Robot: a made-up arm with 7 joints.
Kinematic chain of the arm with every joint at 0, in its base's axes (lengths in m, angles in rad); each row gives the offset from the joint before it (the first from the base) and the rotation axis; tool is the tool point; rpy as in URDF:
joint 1: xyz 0 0 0 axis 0.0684 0.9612 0.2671
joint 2: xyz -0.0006 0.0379 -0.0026 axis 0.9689 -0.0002 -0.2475
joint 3: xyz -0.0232 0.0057 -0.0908 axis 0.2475 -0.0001 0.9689
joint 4: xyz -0.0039 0 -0.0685 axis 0.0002 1 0
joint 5: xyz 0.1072 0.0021 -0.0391 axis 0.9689 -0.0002 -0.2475
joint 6: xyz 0.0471 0 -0.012 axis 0.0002 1 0
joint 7: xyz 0.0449 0 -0.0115 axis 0.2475 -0.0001 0.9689
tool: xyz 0 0 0 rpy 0 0.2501 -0.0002
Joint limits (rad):
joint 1: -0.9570..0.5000
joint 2: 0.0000..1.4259
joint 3: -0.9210..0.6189
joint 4: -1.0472..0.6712
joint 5: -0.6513..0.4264
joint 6: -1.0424..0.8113
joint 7: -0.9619..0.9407
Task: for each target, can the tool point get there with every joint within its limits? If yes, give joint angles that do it. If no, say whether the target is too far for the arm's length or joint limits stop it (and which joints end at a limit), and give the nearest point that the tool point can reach.
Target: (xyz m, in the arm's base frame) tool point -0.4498 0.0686 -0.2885
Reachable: no: too far | nearest point -0.1791 0.0782 -0.2903 | short by 0.271 m
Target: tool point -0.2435 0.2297 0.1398
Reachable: no: joint limits stop it (at a limit: joint 1, joint 3, joint 4, joint 5, joint 6) | nearest point 0.0178 0.0636 0.0929 | short by 0.313 m
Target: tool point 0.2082 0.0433 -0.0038
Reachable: yes | joints -0.5161 0.7257 -0.0543 -0.6540 -0.2630 0.4167 -0.5012
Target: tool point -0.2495 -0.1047 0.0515
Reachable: no: joint limits stop it (at a limit: joint 1, joint 2, joint 3, joint 4, joint 5) | nearest point 0.0169 -0.0436 0.0358 | short by 0.274 m
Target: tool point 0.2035 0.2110 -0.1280
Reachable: yes | joints -0.1811 0.7044 0.2934 0.0056 0.0331 0.6587 -0.1942
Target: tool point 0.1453 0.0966 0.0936
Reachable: yes | joints -0.4036 1.2501 0.4875 -0.5296 -0.3154 -0.7913 0.5186
